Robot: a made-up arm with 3 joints. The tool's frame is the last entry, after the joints.
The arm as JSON. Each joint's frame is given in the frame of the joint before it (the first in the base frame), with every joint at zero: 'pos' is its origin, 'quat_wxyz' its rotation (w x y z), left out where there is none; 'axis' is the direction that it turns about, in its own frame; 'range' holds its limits. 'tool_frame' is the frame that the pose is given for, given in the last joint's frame.
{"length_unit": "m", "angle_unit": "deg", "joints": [
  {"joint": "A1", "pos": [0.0, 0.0, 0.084], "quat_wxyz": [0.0, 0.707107, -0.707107, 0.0], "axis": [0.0, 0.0, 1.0], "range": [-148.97, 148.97]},
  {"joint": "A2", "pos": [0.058, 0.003, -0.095], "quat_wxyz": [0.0, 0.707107, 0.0, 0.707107], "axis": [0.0, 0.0, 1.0], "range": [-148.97, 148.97]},
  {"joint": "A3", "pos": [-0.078, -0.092, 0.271], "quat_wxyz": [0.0, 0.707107, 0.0, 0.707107], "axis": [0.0, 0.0, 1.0], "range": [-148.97, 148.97]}
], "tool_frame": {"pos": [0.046, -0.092, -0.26], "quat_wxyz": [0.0, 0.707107, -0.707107, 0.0]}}
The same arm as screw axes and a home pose.
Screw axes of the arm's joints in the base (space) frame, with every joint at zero. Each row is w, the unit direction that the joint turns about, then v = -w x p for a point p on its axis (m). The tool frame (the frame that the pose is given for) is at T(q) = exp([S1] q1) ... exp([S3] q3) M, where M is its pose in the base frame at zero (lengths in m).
S1: w 0 0 -1 v 0 0 0
S2: w 0 -1 0 v 0.179 0 0.003
S3: w 0 0 -1 v 0.329 -0.095 0
M: xyz -0.003 -0.375 0.517 (m) quaternion w x y z 1 0 0 0
Joint limits (deg, base to tool): -148.97..148.97 -148.97..148.97 -148.97..148.97

